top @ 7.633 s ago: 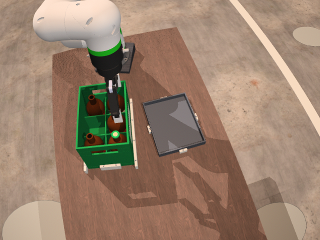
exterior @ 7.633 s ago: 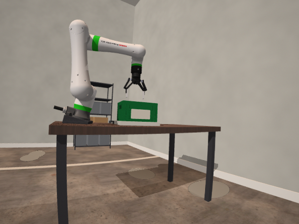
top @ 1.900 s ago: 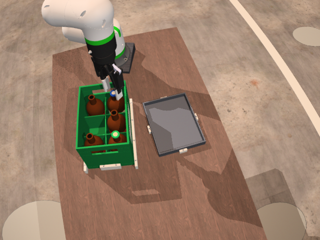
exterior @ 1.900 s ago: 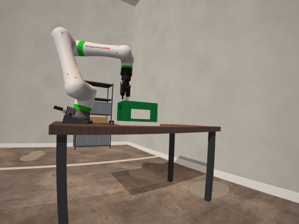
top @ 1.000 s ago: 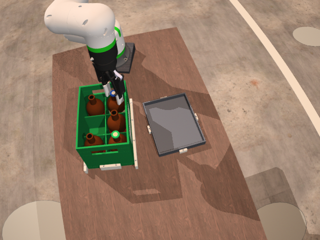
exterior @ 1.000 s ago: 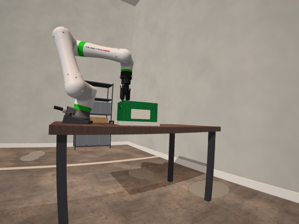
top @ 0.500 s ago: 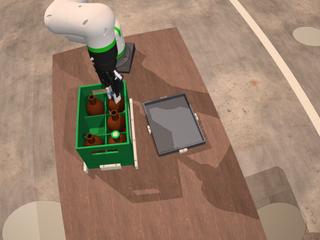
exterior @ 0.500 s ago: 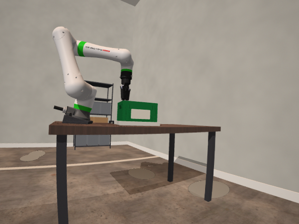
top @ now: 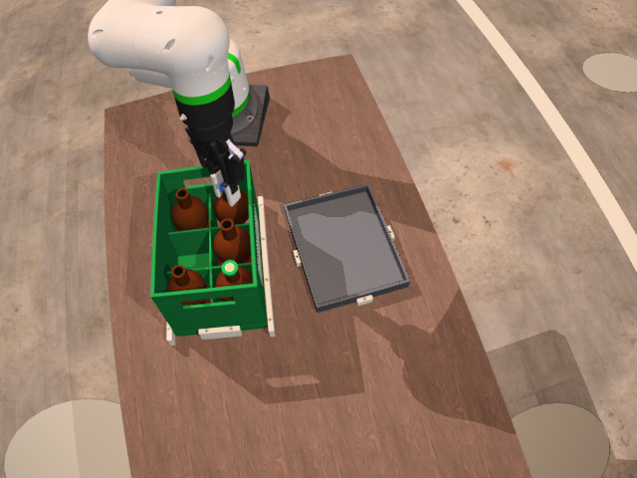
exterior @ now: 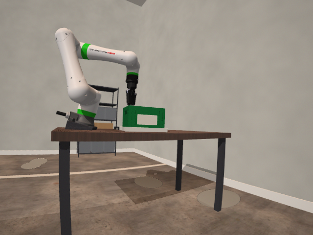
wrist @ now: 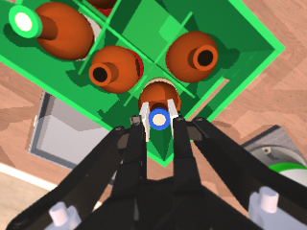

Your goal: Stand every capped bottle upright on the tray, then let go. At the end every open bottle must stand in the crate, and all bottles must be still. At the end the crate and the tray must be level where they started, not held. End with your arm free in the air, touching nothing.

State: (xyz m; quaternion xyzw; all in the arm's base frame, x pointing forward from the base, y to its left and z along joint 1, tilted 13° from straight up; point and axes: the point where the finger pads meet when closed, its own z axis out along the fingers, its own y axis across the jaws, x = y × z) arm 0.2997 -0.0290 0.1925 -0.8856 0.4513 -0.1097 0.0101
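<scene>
Now: the green crate 80 mm below my hand, 80 mm ahead of it and 60 mm to the right of it. Round my hand: grey tray 200 mm to the left, 150 mm below, 100 mm ahead; then capped brown bottle 170 mm ahead, 80 mm below, 30 mm to the right.
</scene>
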